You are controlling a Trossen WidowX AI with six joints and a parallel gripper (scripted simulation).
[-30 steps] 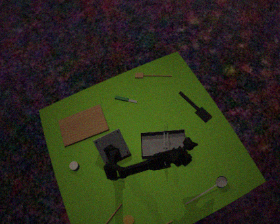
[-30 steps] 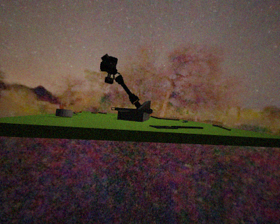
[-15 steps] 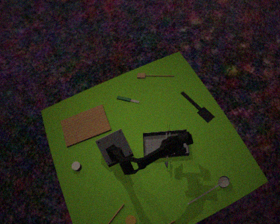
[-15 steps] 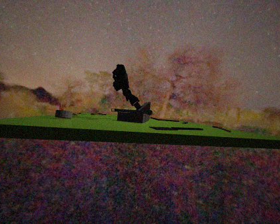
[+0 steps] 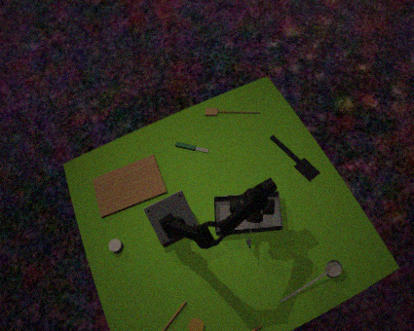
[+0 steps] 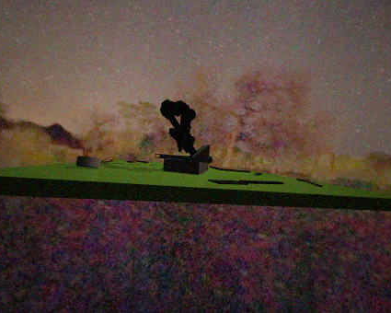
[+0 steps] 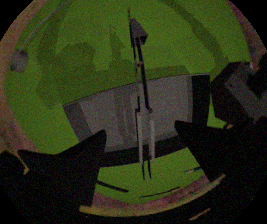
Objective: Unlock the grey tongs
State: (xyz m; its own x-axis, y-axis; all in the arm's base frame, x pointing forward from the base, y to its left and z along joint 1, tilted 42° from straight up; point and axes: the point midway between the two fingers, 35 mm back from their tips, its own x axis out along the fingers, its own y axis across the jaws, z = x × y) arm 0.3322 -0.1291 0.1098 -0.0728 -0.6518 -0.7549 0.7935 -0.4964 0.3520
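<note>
My gripper tip is now 7 cm above the roasting tin and 4 cm to the right of it. From my gripper tip the other things lie so: small round dish (61 cm behind, 25 cm to the left, 8 cm below); black spatula (37 cm ahead, 15 cm to the left, 10 cm below); green-handled tool (51 cm to the left, 9 cm below, 2 cm behind).
</note>
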